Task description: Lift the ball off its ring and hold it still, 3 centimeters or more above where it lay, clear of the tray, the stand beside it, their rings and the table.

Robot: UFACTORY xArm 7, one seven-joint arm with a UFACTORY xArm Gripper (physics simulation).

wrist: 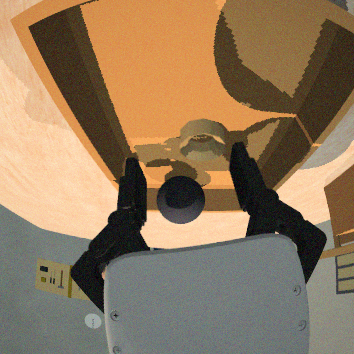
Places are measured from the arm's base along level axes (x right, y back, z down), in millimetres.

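Where they show: gripper, fingertip midpoint: [185, 161].
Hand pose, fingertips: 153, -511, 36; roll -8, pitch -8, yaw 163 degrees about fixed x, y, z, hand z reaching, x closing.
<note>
After its pixels a point has its place, as x, y, z.
A dark navy ball [180, 199] @[152, -531, 13] shows between the two black fingers in the wrist view, nearer the left finger and in front of the tray's near wall. My gripper [185, 161] @[153, -511, 36] is open, with a finger on each side of the ball and a gap to both. The orange tray [150, 65] @[186, -442, 42] reaches from the top of the view down behind the ball. A pale tan ring [202, 131] @[153, -472, 31] stands in the tray beyond the ball, near the right fingertip. What is under the ball is hidden, so I cannot tell whether it touches a ring.
The tray's side walls rise to the left and right of the fingers. A pale wood-grain table surface [30, 165] @[320, -570, 45] lies around the tray. A brown, box-like object [342, 205] @[-43, -509, 9] shows at the right edge. Dark shadows cross the tray floor.
</note>
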